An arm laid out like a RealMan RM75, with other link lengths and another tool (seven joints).
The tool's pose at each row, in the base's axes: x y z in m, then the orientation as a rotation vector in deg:
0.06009 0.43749 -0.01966 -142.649 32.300 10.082
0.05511 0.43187 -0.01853 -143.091 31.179 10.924
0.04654 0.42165 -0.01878 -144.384 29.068 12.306
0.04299 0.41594 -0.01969 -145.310 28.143 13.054
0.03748 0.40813 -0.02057 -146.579 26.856 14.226
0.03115 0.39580 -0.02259 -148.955 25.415 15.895
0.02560 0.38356 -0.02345 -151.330 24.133 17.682
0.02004 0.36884 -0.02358 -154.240 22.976 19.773
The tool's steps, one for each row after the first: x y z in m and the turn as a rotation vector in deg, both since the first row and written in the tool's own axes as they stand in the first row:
-0.00277 0.00577 -0.00409 -0.473 -0.763 -0.657
-0.00681 0.01721 -0.00963 -1.788 -1.945 -1.977
-0.00776 0.02346 -0.01209 -2.751 -2.471 -2.553
-0.00974 0.03211 -0.01575 -4.115 -3.284 -3.316
-0.01058 0.04506 -0.02102 -6.659 -4.184 -4.161
-0.01102 0.05702 -0.02720 -9.264 -5.090 -4.850
-0.01077 0.07046 -0.03537 -12.484 -5.990 -5.406

